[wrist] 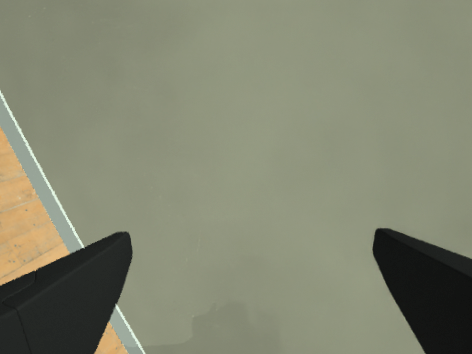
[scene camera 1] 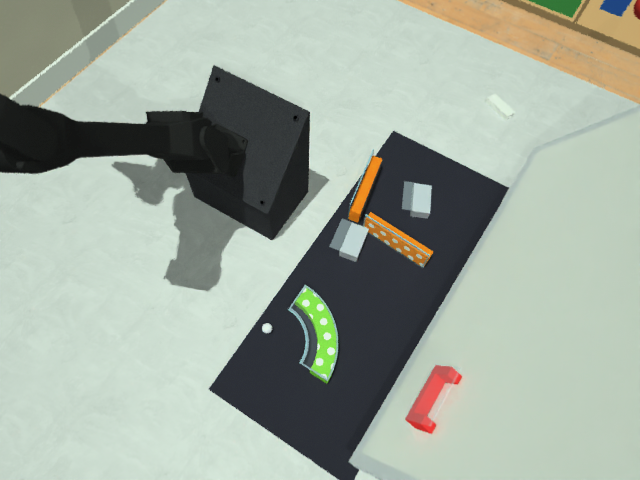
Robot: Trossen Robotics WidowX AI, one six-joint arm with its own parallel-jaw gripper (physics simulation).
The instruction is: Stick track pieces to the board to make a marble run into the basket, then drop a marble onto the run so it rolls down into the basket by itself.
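Where they show: gripper, fingertip midpoint: (wrist: 253, 242); arm's base, origin of the base link: (scene camera 1: 224, 150).
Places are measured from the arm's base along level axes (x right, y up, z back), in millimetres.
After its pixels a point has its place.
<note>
My gripper (wrist: 253, 242) {y 480, x 158, z 305 mm} is open and empty in the wrist view, facing a plain grey-green surface. The black arm crosses the upper left of the scene view, where my fingertips do not show clearly. A straight orange track piece (scene camera 1: 366, 189) {y -105, x -120, z -204 mm} stands on edge near the mat's far end; a dotted orange piece (scene camera 1: 398, 240) {y -98, x -55, z -299 mm} lies close to it. A curved green dotted piece (scene camera 1: 323, 330) {y -114, x 139, z -268 mm} lies on the mat's nearer half. The white marble (scene camera 1: 266, 328) {y -120, x 181, z -189 mm} is left of it, at the mat's edge. The red basket (scene camera 1: 427, 400) {y 21, x 186, z -434 mm} with a clear front is on the pale board (scene camera 1: 537, 289) {y 61, x 3, z -491 mm}.
A black wedge-shaped block (scene camera 1: 258, 129) {y 38, x -38, z -42 mm} stands beside the dark mat (scene camera 1: 372, 330) {y -137, x 92, z -333 mm}. Two grey blocks (scene camera 1: 421, 199) {y -116, x -161, z -296 mm} (scene camera 1: 353, 241) {y -116, x -23, z -232 mm} are on the mat. A small white bar (scene camera 1: 500, 106) {y -128, x -459, z -338 mm} lies beyond it. A pale edge strip with wood (wrist: 25, 215) shows at the left of the wrist view.
</note>
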